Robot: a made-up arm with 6 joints.
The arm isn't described. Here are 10 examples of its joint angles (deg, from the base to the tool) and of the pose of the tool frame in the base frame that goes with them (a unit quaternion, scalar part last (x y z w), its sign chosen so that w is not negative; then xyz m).
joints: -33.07 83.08 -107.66 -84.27 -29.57 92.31
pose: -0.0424 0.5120 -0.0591 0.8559 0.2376 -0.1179 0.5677
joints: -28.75 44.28 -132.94 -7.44 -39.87 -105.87
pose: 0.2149 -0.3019 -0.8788 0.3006 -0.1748 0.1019 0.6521
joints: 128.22 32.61 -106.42 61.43 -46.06 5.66
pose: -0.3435 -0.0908 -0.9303 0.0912 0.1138 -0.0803 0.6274
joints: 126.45 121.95 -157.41 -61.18 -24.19 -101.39
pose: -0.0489 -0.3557 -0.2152 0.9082 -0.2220 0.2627 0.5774
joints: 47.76 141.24 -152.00 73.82 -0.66 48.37
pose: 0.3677 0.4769 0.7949 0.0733 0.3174 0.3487 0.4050
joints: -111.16 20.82 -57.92 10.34 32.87 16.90
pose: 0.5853 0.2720 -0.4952 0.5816 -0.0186 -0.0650 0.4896
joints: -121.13 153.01 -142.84 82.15 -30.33 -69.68
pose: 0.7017 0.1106 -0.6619 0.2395 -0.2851 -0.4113 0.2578
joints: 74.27 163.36 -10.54 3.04 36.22 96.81
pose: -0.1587 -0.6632 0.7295 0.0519 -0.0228 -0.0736 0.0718
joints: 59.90 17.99 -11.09 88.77 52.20 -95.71
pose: -0.6144 0.3758 0.5583 0.4118 0.0185 0.1309 0.2916
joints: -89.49 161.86 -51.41 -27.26 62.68 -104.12
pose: 0.3102 -0.7209 -0.6193 0.0212 -0.0248 -0.0898 -0.0408
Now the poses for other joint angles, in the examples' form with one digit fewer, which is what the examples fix.
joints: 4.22 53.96 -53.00 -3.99 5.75 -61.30
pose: -0.407 0.591 -0.356 0.599 0.227 0.016 0.406
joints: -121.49 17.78 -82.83 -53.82 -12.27 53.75
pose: 0.054 0.128 -0.857 0.496 0.059 0.076 0.591
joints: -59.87 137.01 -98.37 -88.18 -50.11 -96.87
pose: -0.795 0.187 -0.571 0.079 0.254 -0.341 0.162
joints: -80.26 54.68 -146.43 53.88 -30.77 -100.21
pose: 0.143 -0.266 -0.846 0.440 -0.054 0.162 0.675
